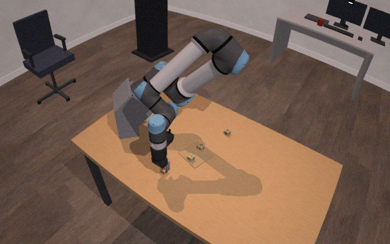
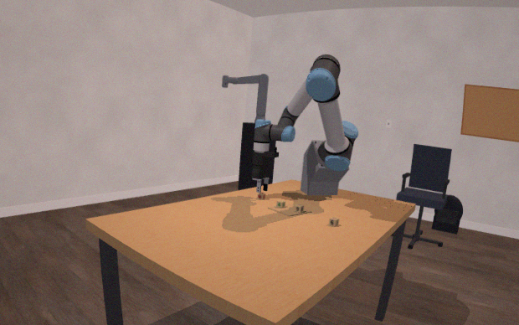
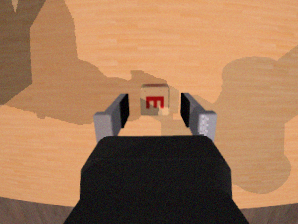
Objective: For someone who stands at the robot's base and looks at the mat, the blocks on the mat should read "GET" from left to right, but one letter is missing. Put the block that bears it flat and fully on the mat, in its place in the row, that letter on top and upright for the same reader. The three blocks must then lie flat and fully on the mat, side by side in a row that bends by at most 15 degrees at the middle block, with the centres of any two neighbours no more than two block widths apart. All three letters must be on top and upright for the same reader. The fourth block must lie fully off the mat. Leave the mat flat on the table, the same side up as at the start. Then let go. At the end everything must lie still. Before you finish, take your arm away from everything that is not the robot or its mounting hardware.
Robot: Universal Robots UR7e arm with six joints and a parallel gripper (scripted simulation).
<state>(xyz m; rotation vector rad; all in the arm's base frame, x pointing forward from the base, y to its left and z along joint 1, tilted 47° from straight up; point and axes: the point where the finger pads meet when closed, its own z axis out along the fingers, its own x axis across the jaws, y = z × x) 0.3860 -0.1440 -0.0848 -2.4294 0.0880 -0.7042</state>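
My gripper is now 40 mm short of the thin tan mat, 210 mm to the right of it and 50 mm above it. From my hand the other things lie so: block: 70 mm ahead, 450 mm to the left, 40 mm below.
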